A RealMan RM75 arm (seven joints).
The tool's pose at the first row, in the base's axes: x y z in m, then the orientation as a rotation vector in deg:
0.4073 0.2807 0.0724 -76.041 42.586 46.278
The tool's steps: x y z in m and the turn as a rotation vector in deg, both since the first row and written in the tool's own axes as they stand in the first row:
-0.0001 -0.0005 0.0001 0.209 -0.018 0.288
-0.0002 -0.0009 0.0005 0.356 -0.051 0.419
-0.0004 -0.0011 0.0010 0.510 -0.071 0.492
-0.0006 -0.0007 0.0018 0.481 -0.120 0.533
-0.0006 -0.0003 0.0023 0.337 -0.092 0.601
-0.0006 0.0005 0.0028 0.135 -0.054 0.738
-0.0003 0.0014 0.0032 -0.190 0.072 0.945
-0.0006 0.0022 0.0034 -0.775 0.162 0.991
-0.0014 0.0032 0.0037 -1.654 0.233 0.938
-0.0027 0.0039 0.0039 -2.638 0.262 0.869
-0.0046 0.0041 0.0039 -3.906 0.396 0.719
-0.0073 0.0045 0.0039 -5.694 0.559 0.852
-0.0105 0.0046 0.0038 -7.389 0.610 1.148
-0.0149 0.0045 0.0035 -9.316 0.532 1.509
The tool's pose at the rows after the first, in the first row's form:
0.4077 0.2808 0.0728 -75.765 42.844 46.421
0.4080 0.2811 0.0731 -75.581 42.958 46.477
0.4080 0.2816 0.0734 -75.413 43.043 46.475
0.4076 0.2824 0.0735 -75.403 43.025 46.551
0.4073 0.2829 0.0733 -75.527 43.050 46.656
0.4066 0.2835 0.0729 -75.688 43.115 46.836
0.4060 0.2839 0.0722 -75.982 43.259 47.076
0.4052 0.2842 0.0721 -76.537 43.178 47.331
0.4039 0.2845 0.0723 -77.373 42.914 47.655
0.4026 0.2846 0.0730 -78.287 42.569 48.041
0.4014 0.2845 0.0745 -79.528 42.151 48.428
0.3996 0.2843 0.0766 -81.170 41.781 49.265
0.3979 0.2839 0.0792 -82.626 41.461 50.259
0.3956 0.2833 0.0829 -84.204 40.994 51.493

